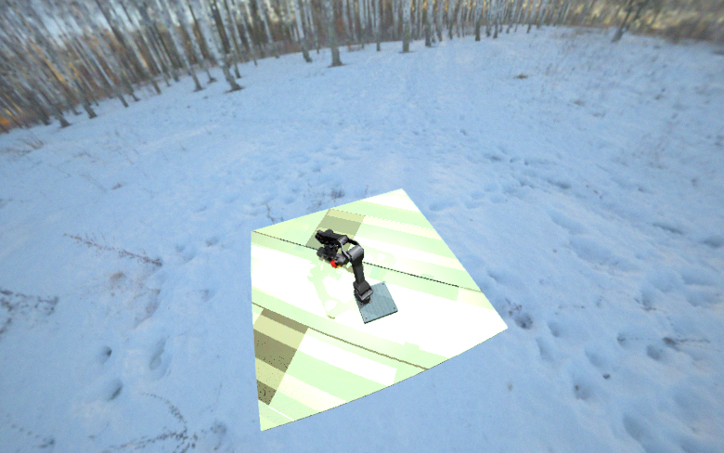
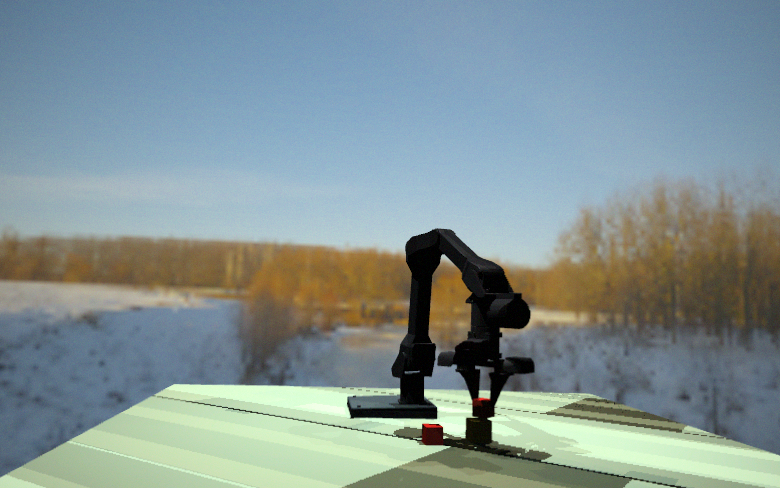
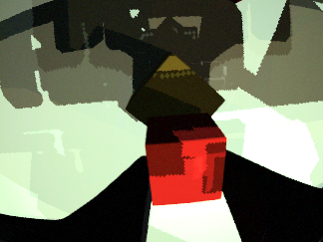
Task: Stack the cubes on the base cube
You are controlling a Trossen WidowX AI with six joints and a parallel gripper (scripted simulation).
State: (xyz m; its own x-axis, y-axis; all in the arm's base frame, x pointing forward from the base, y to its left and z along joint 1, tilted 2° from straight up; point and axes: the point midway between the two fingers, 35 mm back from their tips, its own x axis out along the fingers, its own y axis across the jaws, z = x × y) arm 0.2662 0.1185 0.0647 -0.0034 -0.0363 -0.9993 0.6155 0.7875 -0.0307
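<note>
My gripper tip is now 2 cm short of the yellow base cube, 1 cm to the left of it and 4 cm above it.
</note>
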